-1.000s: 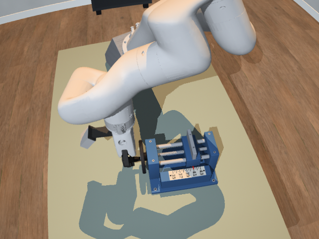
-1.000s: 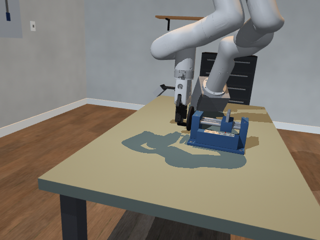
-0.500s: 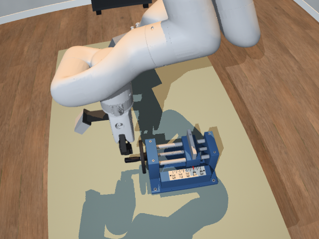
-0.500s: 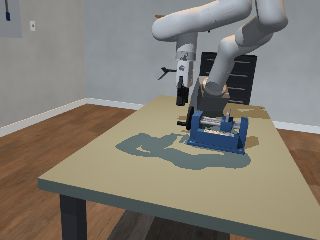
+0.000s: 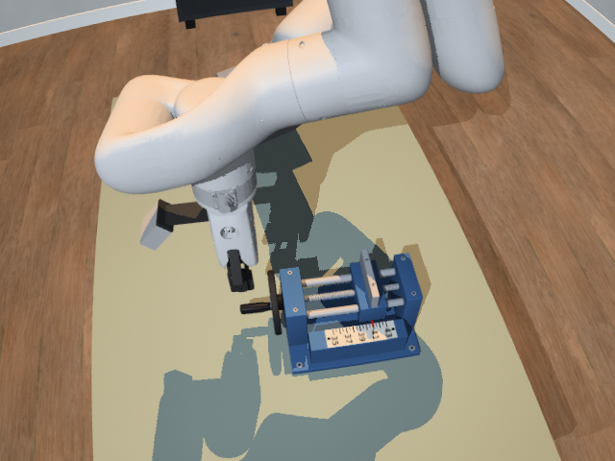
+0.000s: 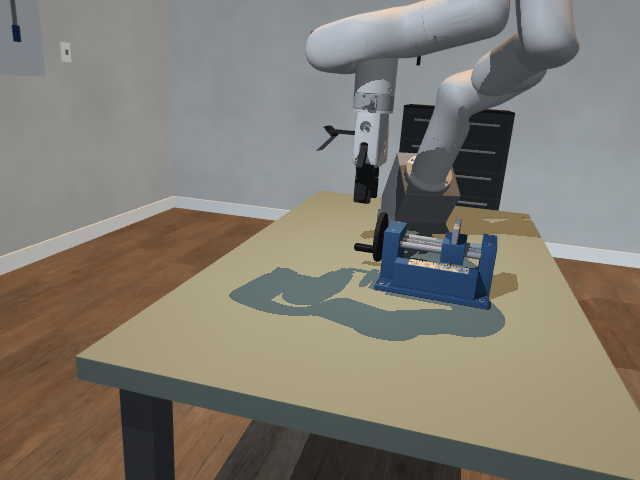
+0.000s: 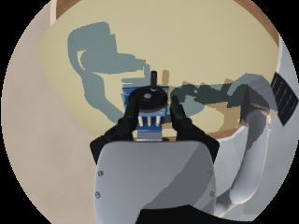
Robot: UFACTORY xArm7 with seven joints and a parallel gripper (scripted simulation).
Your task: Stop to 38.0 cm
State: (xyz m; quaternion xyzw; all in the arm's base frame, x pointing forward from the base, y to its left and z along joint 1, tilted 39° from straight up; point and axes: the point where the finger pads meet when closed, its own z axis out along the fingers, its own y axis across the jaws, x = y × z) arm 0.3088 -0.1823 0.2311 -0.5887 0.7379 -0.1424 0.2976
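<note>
My hand is 1 cm short of the handwheel, 2 cm to the right of it and 11 cm above it. The rest, counted from my hand: stop plate: 6 cm ahead, 17 cm to the left, 7 cm below.
</note>
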